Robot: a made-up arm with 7 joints.
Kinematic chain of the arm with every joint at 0, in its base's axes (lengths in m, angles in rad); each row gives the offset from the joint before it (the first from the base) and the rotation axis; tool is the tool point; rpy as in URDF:
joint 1: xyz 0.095 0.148 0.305 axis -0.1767 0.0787 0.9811
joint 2: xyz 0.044 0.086 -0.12 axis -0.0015 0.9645 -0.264
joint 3: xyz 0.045 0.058 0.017 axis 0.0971 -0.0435 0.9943
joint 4: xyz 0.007 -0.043 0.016 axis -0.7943 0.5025 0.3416
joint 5: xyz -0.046 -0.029 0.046 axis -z
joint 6: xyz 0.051 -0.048 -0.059 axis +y
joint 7: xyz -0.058 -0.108 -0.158 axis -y
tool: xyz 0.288 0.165 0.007 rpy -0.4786 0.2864 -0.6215
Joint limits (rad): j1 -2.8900..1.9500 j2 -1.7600..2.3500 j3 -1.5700..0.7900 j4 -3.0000..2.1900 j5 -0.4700..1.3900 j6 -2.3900..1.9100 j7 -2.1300..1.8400
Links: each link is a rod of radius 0.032 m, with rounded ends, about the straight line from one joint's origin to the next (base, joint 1, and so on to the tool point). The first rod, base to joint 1, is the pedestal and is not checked.
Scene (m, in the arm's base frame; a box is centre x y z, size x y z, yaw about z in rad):
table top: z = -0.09
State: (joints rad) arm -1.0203 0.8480 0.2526 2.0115 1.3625 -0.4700 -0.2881
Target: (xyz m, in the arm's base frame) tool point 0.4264 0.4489 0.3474
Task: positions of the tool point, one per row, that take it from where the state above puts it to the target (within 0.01 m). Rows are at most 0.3 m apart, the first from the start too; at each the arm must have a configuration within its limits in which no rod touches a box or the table.
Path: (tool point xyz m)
1: 0.5718 -0.0532 0.1694
2: 0.5912 0.2190 0.2931
3: 0.4264 0.4489 0.3474

